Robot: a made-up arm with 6 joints. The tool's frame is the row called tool.
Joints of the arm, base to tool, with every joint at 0 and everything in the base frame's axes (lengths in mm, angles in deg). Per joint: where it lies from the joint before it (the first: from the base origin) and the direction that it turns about. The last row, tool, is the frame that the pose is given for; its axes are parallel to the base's.
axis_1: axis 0 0 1 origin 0 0 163
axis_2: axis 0 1 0 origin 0 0 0
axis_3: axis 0 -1 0 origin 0 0 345
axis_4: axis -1 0 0 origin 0 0 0
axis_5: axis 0 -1 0 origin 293 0 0
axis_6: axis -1 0 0 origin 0 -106 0
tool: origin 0 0 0
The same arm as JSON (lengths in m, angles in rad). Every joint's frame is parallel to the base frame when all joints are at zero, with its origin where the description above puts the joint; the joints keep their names.
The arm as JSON. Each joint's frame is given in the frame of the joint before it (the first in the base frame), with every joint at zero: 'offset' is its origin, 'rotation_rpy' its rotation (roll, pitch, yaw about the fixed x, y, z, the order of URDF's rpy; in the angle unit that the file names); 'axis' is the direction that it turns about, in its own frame. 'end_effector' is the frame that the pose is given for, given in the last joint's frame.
{"length_unit": "m", "angle_unit": "rad", "chain": [{"id": "axis_1", "offset": [0.0, 0.0, 0.163], "rotation_rpy": [0.0, 0.0, 0.0], "axis": [0.0, 0.0, 1.0]}, {"id": "axis_2", "offset": [0.0, 0.0, 0.0], "rotation_rpy": [0.0, 0.0, 0.0], "axis": [0.0, 1.0, 0.0]}, {"id": "axis_3", "offset": [0.0, 0.0, 0.345], "rotation_rpy": [0.0, 0.0, 0.0], "axis": [0.0, -1.0, 0.0]}, {"id": "axis_4", "offset": [0.0, 0.0, 0.0], "rotation_rpy": [0.0, 0.0, 0.0], "axis": [-1.0, 0.0, 0.0]}, {"id": "axis_5", "offset": [0.293, 0.0, 0.0], "rotation_rpy": [0.0, 0.0, 0.0], "axis": [0.0, -1.0, 0.0]}, {"id": "axis_6", "offset": [0.0, -0.106, 0.0], "rotation_rpy": [0.0, 0.0, 0.0], "axis": [-1.0, 0.0, 0.0]}], "end_effector": {"offset": [0.0, 0.0, 0.0], "rotation_rpy": [0.0, 0.0, 0.0]}}
